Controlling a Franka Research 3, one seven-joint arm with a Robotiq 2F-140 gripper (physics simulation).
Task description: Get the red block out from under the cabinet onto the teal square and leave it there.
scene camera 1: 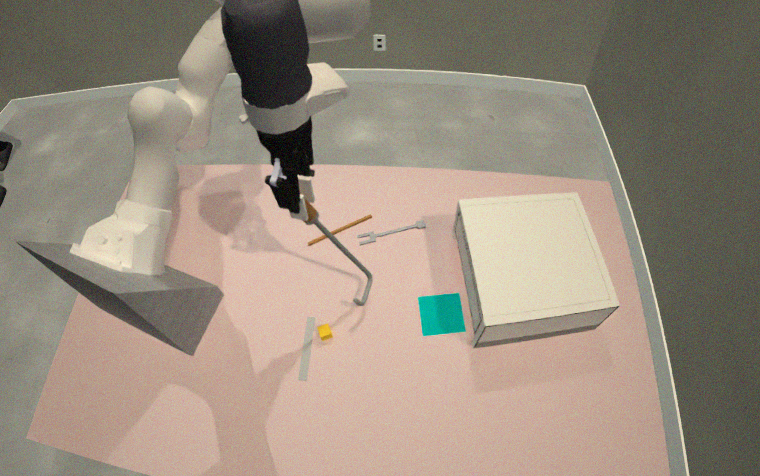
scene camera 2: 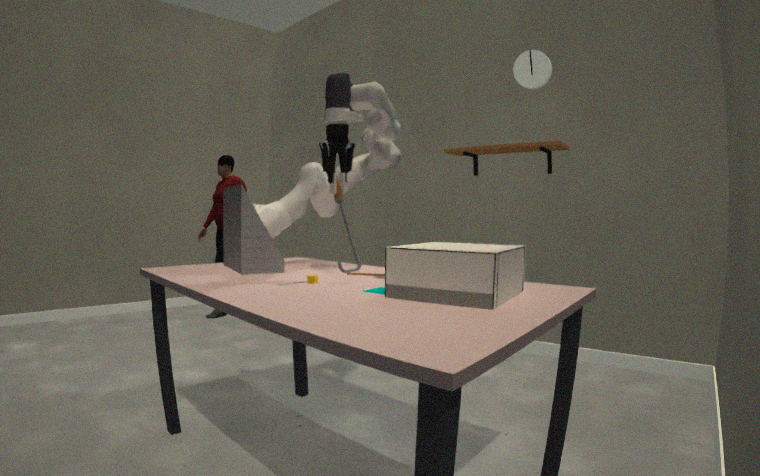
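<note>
My gripper [scene camera 1: 303, 202] [scene camera 2: 338, 178] is shut on the orange-brown handle of a grey hook tool [scene camera 1: 343, 247] [scene camera 2: 348, 232]. The tool slants down, its bent end above the table between the yellow block and the teal square. The teal square [scene camera 1: 441, 314] [scene camera 2: 375, 290] lies flat at the cabinet's left side in scene camera 1. The cabinet [scene camera 1: 538, 257] [scene camera 2: 440, 270] is a low cream box on the table. The red block does not show in either view; the space under the cabinet is hidden.
A small yellow block [scene camera 1: 324, 331] [scene camera 2: 312, 279] lies beside a pale grey strip [scene camera 1: 306, 348]. An orange-brown stick [scene camera 1: 352, 224] [scene camera 2: 365, 274] and a grey forked tool [scene camera 1: 395, 230] lie behind the teal square. A grey wedge [scene camera 1: 168, 305] [scene camera 2: 252, 246] stands at the arm's base.
</note>
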